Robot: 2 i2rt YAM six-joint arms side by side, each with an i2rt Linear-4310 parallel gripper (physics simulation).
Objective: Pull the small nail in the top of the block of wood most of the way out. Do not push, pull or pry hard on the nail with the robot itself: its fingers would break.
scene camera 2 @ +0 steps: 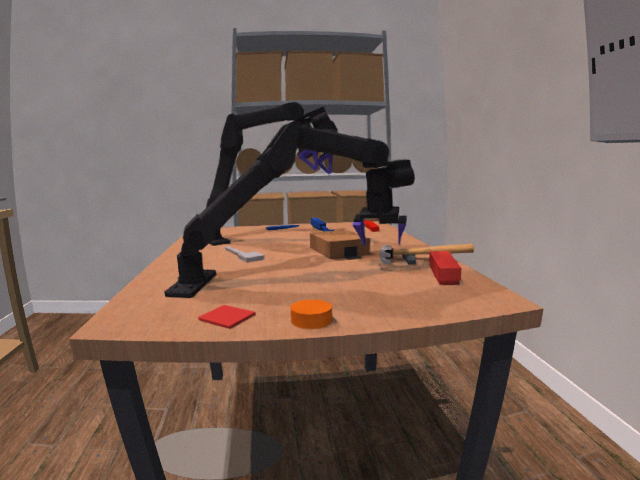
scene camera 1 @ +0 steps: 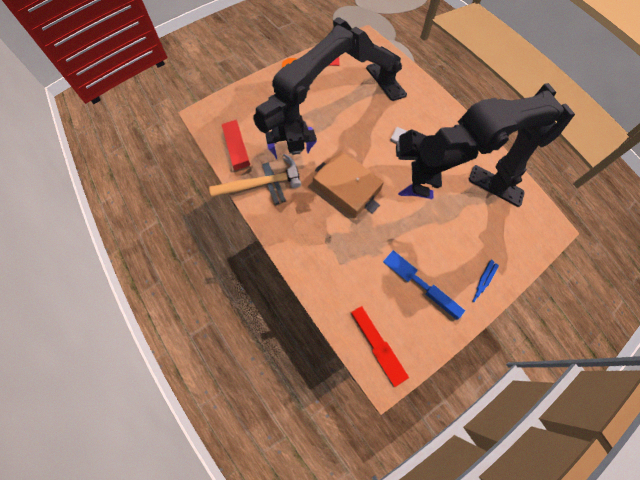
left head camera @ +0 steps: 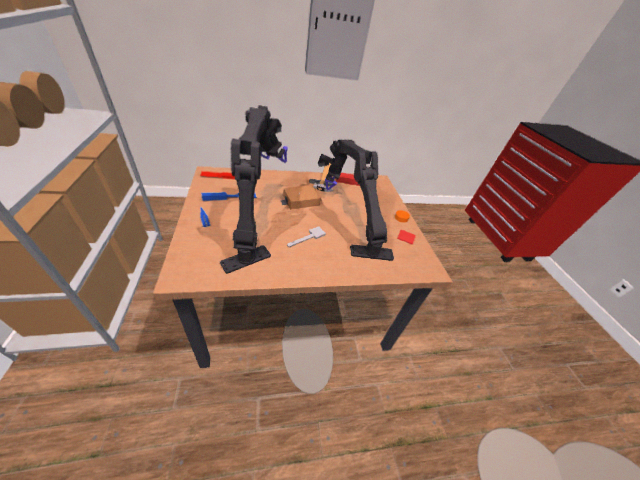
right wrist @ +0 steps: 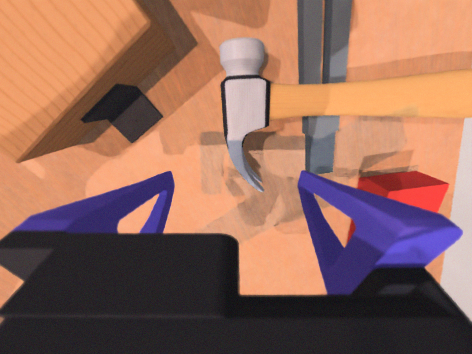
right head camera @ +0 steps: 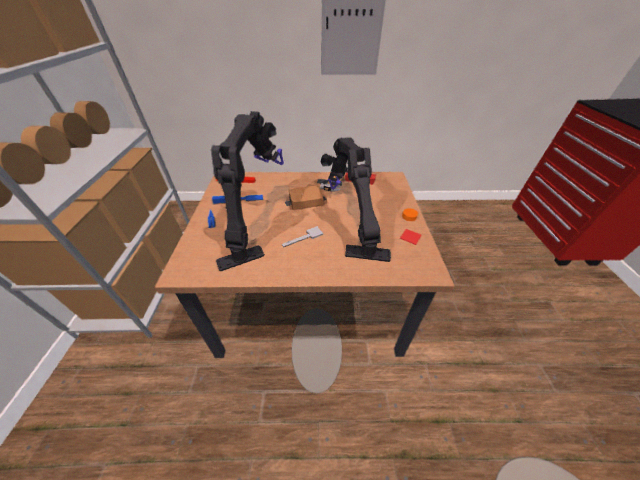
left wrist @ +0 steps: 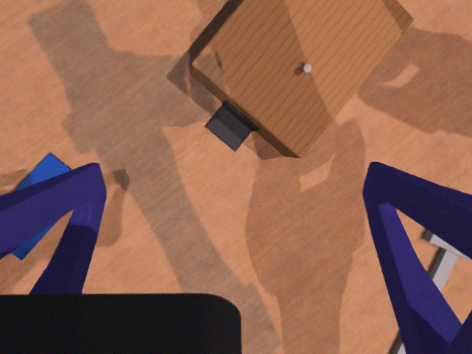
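Where they show: left gripper, fingertip midpoint: [scene camera 2: 323,171] [scene camera 1: 399,175] [left head camera: 277,160] [right head camera: 275,162] [left wrist: 234,177]; right gripper, fingertip midpoint: [scene camera 2: 381,245] [scene camera 1: 292,155] [left head camera: 329,184] [right wrist: 236,177] [right head camera: 335,184]; left arm's base, origin of the base link: [scene camera 2: 213,240] [scene camera 1: 496,186] [left head camera: 246,259] [right head camera: 240,258]; right arm's base, origin of the base link: [scene camera 2: 192,284] [scene camera 1: 386,81] [left head camera: 371,253] [right head camera: 367,253].
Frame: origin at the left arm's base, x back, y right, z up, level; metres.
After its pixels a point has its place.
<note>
The wooden block [scene camera 1: 347,184] @(z 0.050, x -0.277, y 0.437 m) [scene camera 2: 336,242] @(z 0.047, x -0.196, y 0.514 m) [left wrist: 260,65] @(z 0.050, x -0.287, y 0.402 m) sits on the table with dark brackets at its sides. The small nail [scene camera 1: 357,179] @(z 0.060, x -0.253, y 0.417 m) [left wrist: 306,68] @(z 0.061, x -0.251, y 0.416 m) stands in its top. The claw hammer [scene camera 1: 253,183] @(z 0.034, x -0.398, y 0.690 m) [scene camera 2: 429,250] @(z 0.029, x -0.383, y 0.706 m) [right wrist: 245,102] @(z 0.030, x -0.308, y 0.604 m) lies with its yellow handle across a dark grey tool [right wrist: 320,135] @(z 0.013, x -0.333, y 0.675 m); its head is near the block, its claw toward my right gripper in the right wrist view. My right gripper [right wrist: 236,177] @(z 0.049, x -0.264, y 0.632 m) [scene camera 2: 382,242] @(z 0.049, x -0.264, y 0.632 m) is open and empty, a little above the table near the hammer head. My left gripper [left wrist: 234,177] @(z 0.244, x -0.301, y 0.307 m) [scene camera 2: 317,167] @(z 0.244, x -0.301, y 0.307 m) is open and empty, high beside the block.
A red block [scene camera 1: 236,144] @(z 0.041, x -0.304, y 0.816 m) [scene camera 2: 444,267] @(z 0.041, x -0.232, y 0.879 m) lies by the hammer. A blue tool [scene camera 1: 423,285] @(z 0.016, x -0.439, y 0.114 m), blue pliers [scene camera 1: 485,280] @(z 0.012, x -0.338, y -0.053 m) and a red tool [scene camera 1: 379,346] @(z 0.010, x -0.645, y 0.153 m) lie on the left arm's side. A grey scraper [left head camera: 307,236] @(z 0.011, x 0.009, y 0.302 m), an orange disc [scene camera 2: 311,313] @(z 0.028, x 0.134, y 0.888 m) and a red square [scene camera 2: 226,315] @(z 0.006, x 0.242, y 0.766 m) lie nearer the arm bases.
</note>
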